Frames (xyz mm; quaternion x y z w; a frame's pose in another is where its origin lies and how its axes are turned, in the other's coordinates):
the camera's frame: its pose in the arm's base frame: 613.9 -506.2 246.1 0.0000 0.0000 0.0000 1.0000
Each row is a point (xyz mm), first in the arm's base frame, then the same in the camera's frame.
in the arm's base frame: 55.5 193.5 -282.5
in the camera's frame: -558.4 699.7 -528.6
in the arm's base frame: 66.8 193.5 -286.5
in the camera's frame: -547.1 699.7 -532.6
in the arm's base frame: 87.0 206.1 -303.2
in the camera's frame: -526.9 712.3 -549.3
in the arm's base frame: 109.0 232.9 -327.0
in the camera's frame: -504.9 739.1 -573.1
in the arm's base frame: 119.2 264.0 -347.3
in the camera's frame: -494.7 770.2 -593.4
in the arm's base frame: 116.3 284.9 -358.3
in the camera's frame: -497.6 791.1 -604.4
